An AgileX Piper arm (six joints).
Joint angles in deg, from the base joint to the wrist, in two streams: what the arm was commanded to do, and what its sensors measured. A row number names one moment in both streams.
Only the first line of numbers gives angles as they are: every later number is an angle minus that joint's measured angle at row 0.
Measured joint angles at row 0:
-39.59, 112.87, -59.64, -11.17, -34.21, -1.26
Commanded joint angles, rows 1 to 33:
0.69, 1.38, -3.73, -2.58, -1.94, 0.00
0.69, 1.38, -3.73, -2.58, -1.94, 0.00
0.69, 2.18, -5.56, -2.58, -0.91, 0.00
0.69, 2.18, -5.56, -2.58, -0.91, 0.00
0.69, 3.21, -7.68, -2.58, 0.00, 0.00
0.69, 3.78, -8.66, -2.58, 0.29, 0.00
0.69, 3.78, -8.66, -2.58, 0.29, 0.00
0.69, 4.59, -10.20, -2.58, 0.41, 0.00
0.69, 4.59, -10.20, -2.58, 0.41, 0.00
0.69, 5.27, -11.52, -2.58, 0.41, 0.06
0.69, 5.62, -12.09, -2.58, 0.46, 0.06
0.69, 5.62, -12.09, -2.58, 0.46, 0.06
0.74, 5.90, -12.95, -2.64, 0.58, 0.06
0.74, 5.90, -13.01, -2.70, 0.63, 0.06
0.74, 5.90, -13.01, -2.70, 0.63, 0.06
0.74, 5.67, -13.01, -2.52, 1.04, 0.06
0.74, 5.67, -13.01, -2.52, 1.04, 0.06
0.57, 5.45, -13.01, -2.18, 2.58, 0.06
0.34, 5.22, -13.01, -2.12, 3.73, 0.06
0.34, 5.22, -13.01, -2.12, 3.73, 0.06
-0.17, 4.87, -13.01, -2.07, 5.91, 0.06
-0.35, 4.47, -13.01, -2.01, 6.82, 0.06
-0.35, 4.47, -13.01, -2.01, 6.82, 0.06
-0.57, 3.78, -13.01, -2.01, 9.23, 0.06
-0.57, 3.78, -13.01, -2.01, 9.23, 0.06
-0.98, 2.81, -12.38, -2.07, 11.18, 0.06
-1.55, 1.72, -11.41, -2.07, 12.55, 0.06
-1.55, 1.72, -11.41, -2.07, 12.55, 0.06
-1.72, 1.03, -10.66, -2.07, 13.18, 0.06
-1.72, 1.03, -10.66, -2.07, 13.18, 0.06
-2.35, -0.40, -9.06, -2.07, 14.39, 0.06
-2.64, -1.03, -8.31, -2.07, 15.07, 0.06
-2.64, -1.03, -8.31, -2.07, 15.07, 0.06
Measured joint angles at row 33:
-1.78, 0.52, -9.29, -1.61, 13.70, 0.23
